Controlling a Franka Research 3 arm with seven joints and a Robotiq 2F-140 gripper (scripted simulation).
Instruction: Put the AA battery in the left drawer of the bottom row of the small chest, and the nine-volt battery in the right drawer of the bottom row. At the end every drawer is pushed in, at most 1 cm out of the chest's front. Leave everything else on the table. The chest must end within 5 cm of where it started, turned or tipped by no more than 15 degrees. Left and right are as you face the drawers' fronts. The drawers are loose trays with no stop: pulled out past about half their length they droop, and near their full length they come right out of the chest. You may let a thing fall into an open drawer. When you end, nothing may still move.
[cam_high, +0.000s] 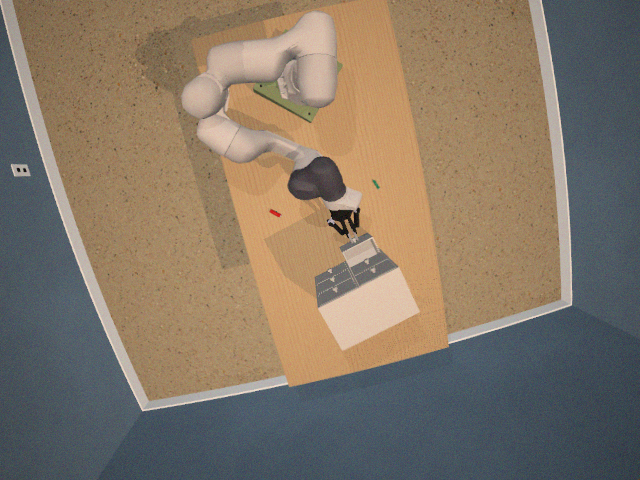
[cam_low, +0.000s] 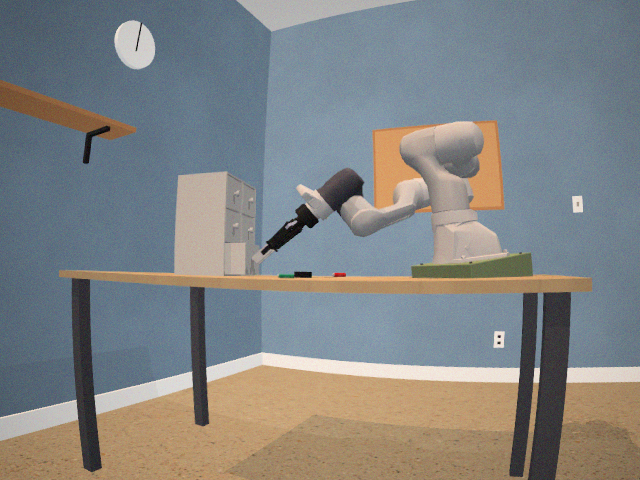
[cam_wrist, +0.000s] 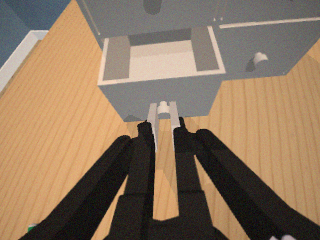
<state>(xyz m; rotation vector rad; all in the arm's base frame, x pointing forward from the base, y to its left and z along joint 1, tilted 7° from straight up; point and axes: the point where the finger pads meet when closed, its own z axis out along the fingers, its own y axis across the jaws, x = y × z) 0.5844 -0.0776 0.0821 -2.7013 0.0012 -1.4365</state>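
Now: hand 240 mm to the left of the red AA battery, 200 mm past it and 70 mm above it. From my hand the other things lie so: green AA battery: 180 mm to the left, 130 mm behind, 70 mm below; black nine-volt battery: 130 mm behind, 60 mm below, 40 mm to the left.
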